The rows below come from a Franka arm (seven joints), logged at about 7 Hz.
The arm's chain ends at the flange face. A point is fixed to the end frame.
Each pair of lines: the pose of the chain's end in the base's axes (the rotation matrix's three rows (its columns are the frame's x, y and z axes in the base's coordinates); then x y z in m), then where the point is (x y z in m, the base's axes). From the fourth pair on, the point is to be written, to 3 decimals.
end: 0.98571 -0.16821 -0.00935; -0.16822 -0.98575 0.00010; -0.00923 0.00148 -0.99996; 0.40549 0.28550 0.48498
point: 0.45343 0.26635 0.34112
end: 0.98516 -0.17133 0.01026; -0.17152 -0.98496 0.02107; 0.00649 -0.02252 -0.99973; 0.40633 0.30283 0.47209
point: 0.45702 0.28653 0.32883
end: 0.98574 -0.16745 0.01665; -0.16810 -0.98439 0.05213; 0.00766 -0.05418 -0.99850; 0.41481 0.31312 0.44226
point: 0.46648 0.30145 0.29890
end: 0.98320 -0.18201 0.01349; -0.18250 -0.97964 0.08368; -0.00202 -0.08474 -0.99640; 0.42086 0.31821 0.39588
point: 0.472 0.310 0.252
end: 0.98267 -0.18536 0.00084; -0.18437 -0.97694 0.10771; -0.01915 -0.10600 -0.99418; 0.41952 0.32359 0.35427
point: 0.469 0.319 0.210
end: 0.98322 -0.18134 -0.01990; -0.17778 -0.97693 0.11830; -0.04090 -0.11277 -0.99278; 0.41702 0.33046 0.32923
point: 0.463 0.328 0.184
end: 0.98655 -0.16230 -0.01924; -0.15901 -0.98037 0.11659; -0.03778 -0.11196 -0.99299; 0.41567 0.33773 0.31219
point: 0.462 0.336 0.167
